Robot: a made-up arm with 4 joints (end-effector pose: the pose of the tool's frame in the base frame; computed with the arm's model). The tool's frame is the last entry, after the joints.
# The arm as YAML. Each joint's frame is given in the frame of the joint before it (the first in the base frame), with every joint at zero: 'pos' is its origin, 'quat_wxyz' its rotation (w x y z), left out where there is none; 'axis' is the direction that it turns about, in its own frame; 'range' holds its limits. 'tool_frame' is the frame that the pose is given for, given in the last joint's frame.
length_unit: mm
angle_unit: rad
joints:
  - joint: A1
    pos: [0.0, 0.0, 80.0]
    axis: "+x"
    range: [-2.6, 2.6]
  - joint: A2
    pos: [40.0, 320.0, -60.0]
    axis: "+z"
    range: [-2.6, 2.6]
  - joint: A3
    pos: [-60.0, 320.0, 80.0]
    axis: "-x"
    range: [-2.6, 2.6]
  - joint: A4
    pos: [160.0, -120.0, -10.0]
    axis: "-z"
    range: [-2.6, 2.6]
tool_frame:
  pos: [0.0, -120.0, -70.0]
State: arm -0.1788 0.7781 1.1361 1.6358
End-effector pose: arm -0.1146 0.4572 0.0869 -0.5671 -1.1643 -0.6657
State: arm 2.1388 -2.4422 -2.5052 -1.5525
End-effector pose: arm 0.1715 0.0859 -0.0764 0.1433 -0.7259 -2.0075
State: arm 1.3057 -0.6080 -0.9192 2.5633
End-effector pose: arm 0.2806 0.2011 0.6528 -0.5393 -2.3884 1.3945
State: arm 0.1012 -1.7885 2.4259 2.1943
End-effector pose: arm 0.3374 0.2388 0.2180 2.7356 0.5105 0.9742
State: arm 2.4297 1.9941 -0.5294 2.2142
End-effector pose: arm -0.2525 -0.0980 0.2613 2.1002 0.4380 0.4290
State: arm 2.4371 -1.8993 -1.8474 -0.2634
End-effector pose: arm 0.4344 0.0841 0.2514 -1.4356 -0.4727 2.2599
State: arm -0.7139 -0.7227 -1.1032 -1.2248
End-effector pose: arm 0.4106 0.2118 -0.3145 -0.0255 -0.6932 0.7298
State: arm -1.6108 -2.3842 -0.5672 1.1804
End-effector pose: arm 0.2014 -0.1430 -0.0797 0.9426 -2.4302 -1.6561
